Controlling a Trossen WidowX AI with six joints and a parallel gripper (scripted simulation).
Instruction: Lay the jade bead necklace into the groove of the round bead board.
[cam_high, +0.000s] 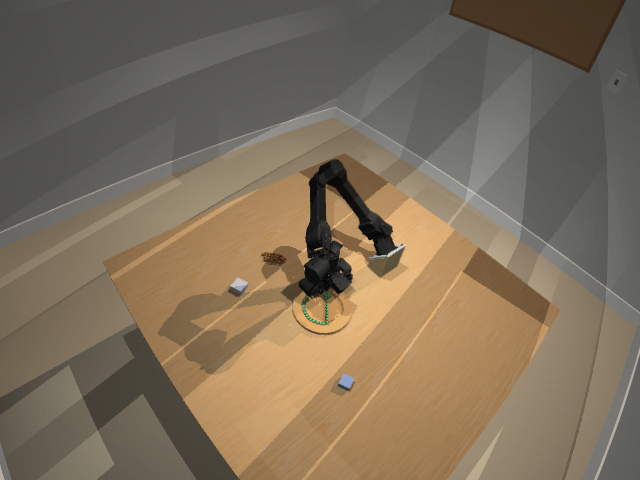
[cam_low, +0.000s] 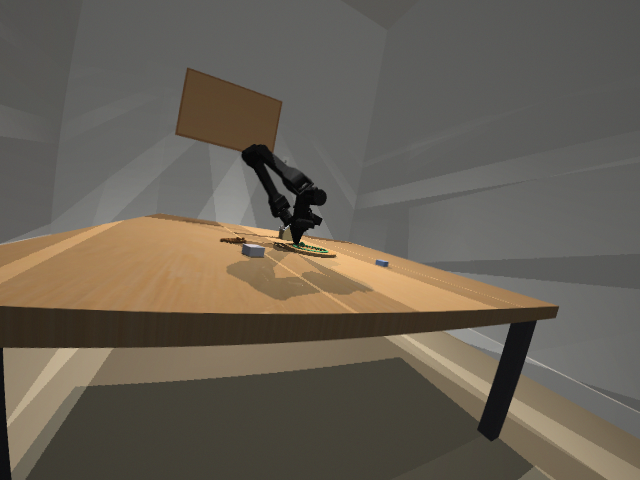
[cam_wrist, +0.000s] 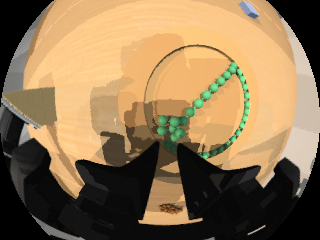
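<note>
The round wooden bead board lies 50 mm to the left of my gripper tip, 40 mm ahead of it and 10 mm below it. From my gripper tip the other things lie so: blue block: 310 mm to the left, 130 mm ahead, 10 mm below; then pale grey block: 240 mm ahead, 160 mm to the right.
</note>
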